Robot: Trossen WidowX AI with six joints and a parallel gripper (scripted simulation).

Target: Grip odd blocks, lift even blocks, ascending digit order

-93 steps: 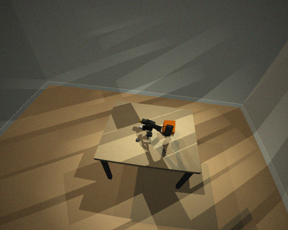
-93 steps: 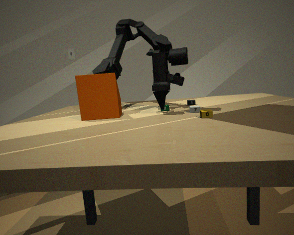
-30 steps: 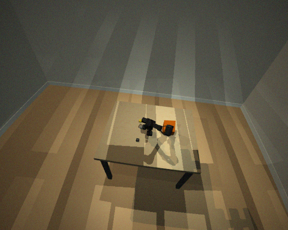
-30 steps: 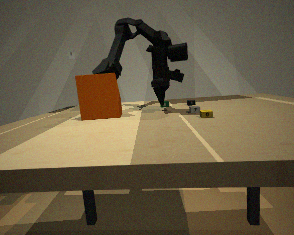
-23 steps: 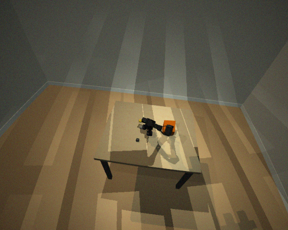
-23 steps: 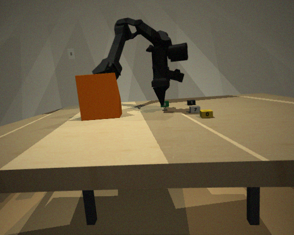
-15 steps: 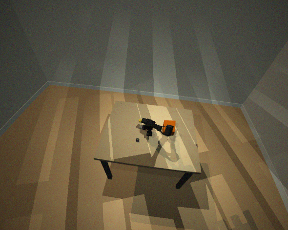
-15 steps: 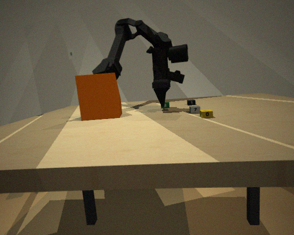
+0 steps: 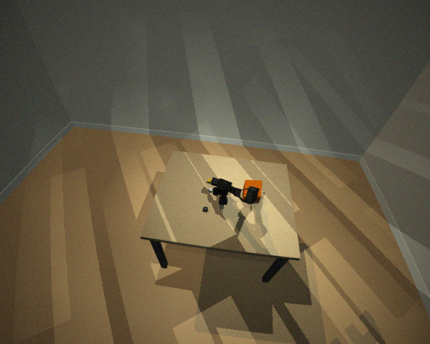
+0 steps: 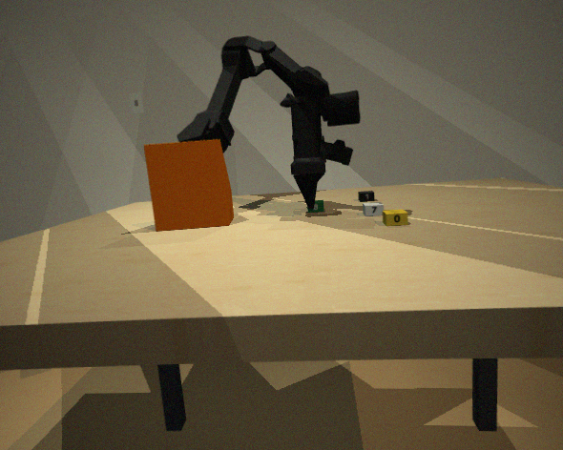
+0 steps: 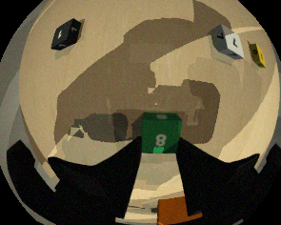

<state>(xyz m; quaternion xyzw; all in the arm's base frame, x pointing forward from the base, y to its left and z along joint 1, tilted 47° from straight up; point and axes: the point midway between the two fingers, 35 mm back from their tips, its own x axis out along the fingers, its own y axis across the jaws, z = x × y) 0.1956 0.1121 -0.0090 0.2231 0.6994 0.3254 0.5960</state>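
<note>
Now: gripper tip 10 mm short of the green block marked 8. Round my gripper tip: yellow block marked 0: 150 mm ahead, 170 mm to the right; then black block marked 1: 120 mm ahead, 120 mm to the left; then white block marked 7: 120 mm ahead, 70 mm to the right.
</note>
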